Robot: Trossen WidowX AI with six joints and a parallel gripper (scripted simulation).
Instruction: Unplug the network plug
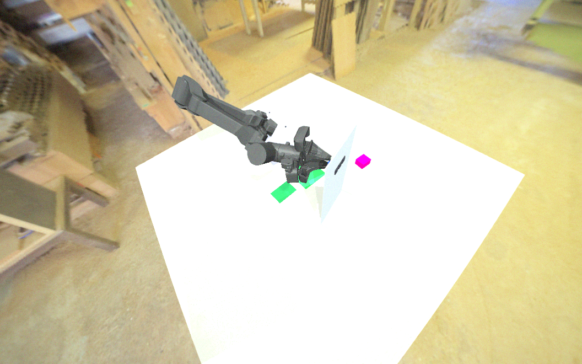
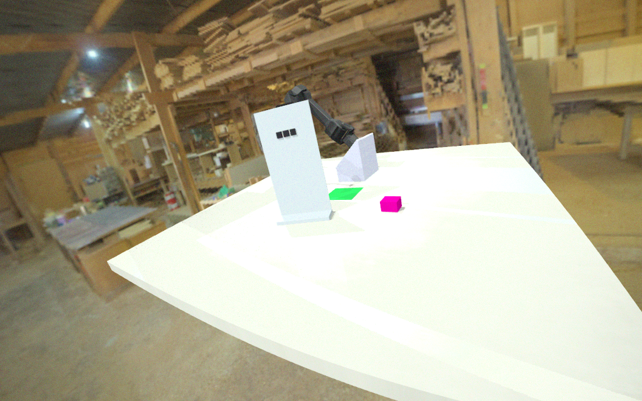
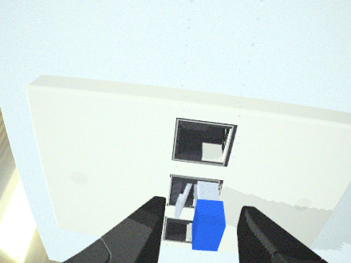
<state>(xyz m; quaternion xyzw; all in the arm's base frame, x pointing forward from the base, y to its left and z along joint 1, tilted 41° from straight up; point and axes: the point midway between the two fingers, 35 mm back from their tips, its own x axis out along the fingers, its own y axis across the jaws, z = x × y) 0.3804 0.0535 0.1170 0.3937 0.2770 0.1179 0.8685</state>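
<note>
Right now the green patch is 260 mm below my gripper tip, 170 mm behind it and 40 mm to the left of it. The rest, counted from my gripper tip: pale panel: 100 mm below, 20 mm ahead, 10 mm to the left; then blue plug: 10 mm ahead; then thin pale tab: 10 mm ahead, 10 mm above.
</note>
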